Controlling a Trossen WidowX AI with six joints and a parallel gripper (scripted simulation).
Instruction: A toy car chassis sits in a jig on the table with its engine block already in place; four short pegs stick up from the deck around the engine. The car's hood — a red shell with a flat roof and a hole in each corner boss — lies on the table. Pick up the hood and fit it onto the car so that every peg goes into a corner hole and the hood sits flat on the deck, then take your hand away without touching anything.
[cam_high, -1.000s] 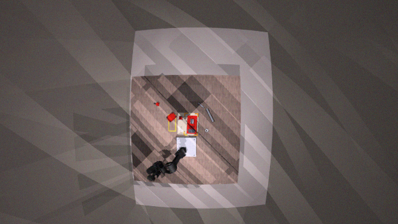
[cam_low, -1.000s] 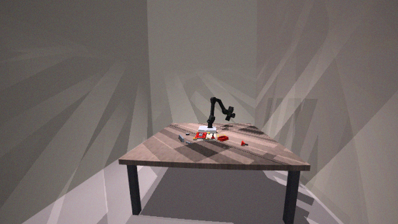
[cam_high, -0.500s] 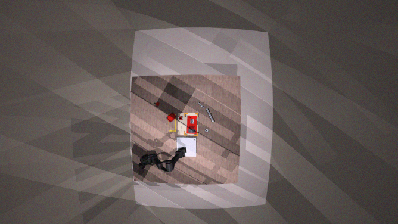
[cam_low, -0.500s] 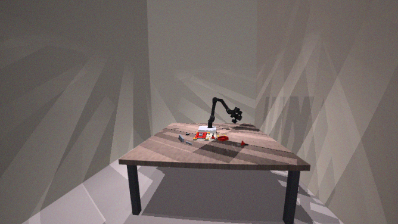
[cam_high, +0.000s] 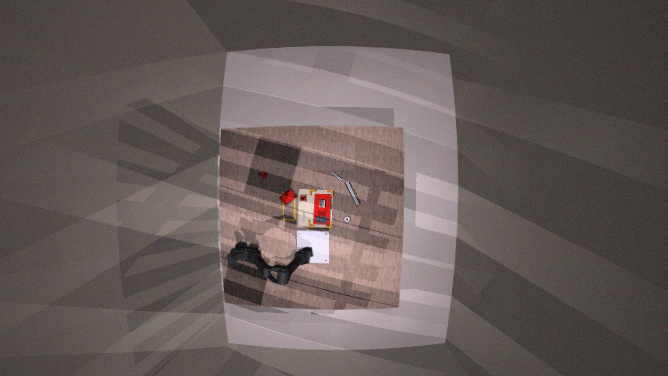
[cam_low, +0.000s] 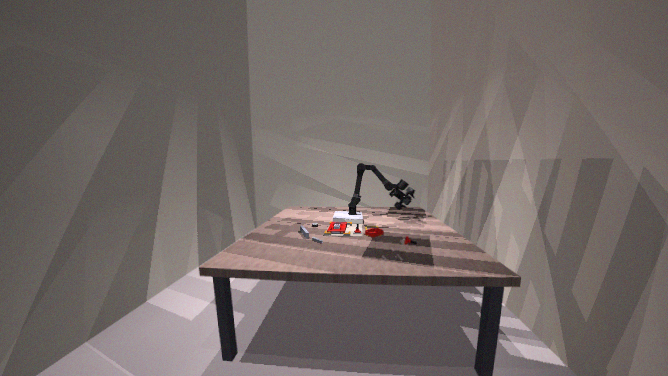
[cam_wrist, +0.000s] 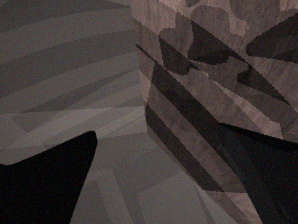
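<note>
Now: the hood 370 mm to the right of my gripper tip, 360 mm ahead of it and 110 mm below it.
</note>
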